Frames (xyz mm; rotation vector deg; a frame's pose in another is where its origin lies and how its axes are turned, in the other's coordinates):
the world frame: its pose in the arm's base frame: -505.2 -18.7 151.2 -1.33 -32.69 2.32
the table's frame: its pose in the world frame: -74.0 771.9 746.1 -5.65 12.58 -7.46
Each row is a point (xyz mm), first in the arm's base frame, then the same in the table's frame.
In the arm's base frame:
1: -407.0 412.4 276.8
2: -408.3 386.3 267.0
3: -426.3 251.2 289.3
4: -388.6 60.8 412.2
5: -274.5 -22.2 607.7
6: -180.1 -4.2 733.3
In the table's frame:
1: 429.3 -238.4 -643.6
2: 427.2 -263.7 -655.1
3: 431.5 -401.2 -642.1
4: 528.2 -592.6 -559.7
5: 711.0 -672.4 -424.3
6: 841.1 -650.5 -337.1

